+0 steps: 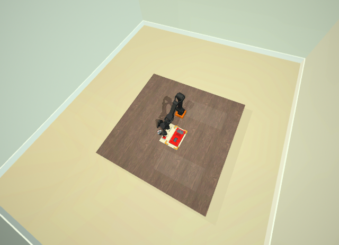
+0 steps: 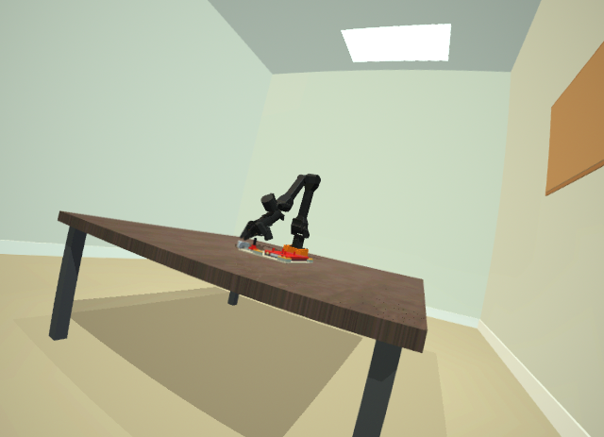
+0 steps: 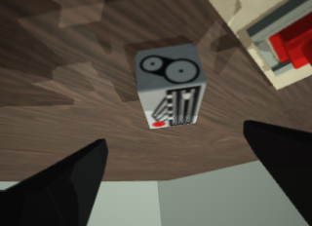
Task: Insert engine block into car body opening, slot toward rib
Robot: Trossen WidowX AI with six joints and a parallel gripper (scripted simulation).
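Now: gripper tip 3 cm above the engine block, 1 cm to the right of it and 1 cm past it.
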